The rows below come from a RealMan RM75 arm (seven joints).
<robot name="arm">
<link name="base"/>
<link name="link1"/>
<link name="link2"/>
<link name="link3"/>
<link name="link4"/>
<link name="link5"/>
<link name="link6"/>
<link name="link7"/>
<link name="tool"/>
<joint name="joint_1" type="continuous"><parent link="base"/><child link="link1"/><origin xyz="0.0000 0.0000 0.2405" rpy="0.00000 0.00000 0.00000"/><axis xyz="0 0 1"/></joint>
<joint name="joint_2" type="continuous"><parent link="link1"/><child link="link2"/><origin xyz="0.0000 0.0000 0.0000" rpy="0.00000 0.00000 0.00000"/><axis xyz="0 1 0"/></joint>
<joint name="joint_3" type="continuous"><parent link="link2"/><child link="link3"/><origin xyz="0.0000 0.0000 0.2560" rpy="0.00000 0.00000 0.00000"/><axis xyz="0 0 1"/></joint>
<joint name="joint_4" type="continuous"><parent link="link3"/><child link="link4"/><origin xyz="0.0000 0.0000 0.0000" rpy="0.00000 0.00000 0.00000"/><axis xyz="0 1 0"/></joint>
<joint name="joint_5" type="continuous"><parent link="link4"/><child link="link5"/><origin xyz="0.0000 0.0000 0.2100" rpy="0.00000 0.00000 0.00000"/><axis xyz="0 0 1"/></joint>
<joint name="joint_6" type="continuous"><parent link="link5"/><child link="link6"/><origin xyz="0.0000 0.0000 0.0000" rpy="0.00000 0.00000 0.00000"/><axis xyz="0 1 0"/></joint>
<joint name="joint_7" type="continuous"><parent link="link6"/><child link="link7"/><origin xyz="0.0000 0.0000 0.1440" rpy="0.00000 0.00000 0.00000"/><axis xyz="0 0 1"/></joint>
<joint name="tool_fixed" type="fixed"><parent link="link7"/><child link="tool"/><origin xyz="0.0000 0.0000 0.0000" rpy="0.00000 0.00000 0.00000"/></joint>
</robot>
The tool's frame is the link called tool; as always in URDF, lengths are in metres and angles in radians. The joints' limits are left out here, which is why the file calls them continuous.
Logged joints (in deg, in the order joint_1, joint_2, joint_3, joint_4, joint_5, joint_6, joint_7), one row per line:
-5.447, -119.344, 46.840, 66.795, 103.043, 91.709, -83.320
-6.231, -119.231, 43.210, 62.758, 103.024, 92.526, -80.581
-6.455, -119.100, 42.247, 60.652, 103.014, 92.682, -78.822
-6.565, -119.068, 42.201, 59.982, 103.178, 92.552, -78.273
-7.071, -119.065, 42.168, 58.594, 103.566, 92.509, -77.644
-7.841, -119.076, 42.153, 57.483, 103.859, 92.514, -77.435
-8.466, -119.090, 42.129, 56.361, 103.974, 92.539, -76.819
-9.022, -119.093, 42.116, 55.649, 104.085, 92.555, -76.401
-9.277, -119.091, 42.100, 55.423, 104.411, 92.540, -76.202
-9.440, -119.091, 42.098, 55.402, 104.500, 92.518, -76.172
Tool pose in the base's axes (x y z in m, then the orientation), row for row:
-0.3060, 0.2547, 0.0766, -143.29, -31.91, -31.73
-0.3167, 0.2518, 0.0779, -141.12, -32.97, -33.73
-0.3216, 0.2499, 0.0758, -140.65, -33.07, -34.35
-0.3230, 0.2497, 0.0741, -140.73, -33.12, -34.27
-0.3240, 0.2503, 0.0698, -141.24, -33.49, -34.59
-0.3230, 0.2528, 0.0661, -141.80, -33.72, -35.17
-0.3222, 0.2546, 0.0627, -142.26, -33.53, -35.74
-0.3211, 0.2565, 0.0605, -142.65, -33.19, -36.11
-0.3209, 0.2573, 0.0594, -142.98, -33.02, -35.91
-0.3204, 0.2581, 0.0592, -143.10, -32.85, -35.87
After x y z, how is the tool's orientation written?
As a rotation vector, in degrees.
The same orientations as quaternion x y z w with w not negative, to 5 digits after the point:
-0.92196, -0.20532, -0.20416, 0.25722
-0.91348, -0.21342, -0.21834, 0.26897
-0.91153, -0.21432, -0.22262, 0.27134
-0.91178, -0.21458, -0.22203, 0.27076
-0.91258, -0.21639, -0.22349, 0.26538
-0.91337, -0.21720, -0.22654, 0.25935
-0.91424, -0.21548, -0.22968, 0.25490
-0.91523, -0.21294, -0.23168, 0.25168
-0.91643, -0.21164, -0.23017, 0.24976
-0.91693, -0.21049, -0.22984, 0.24919

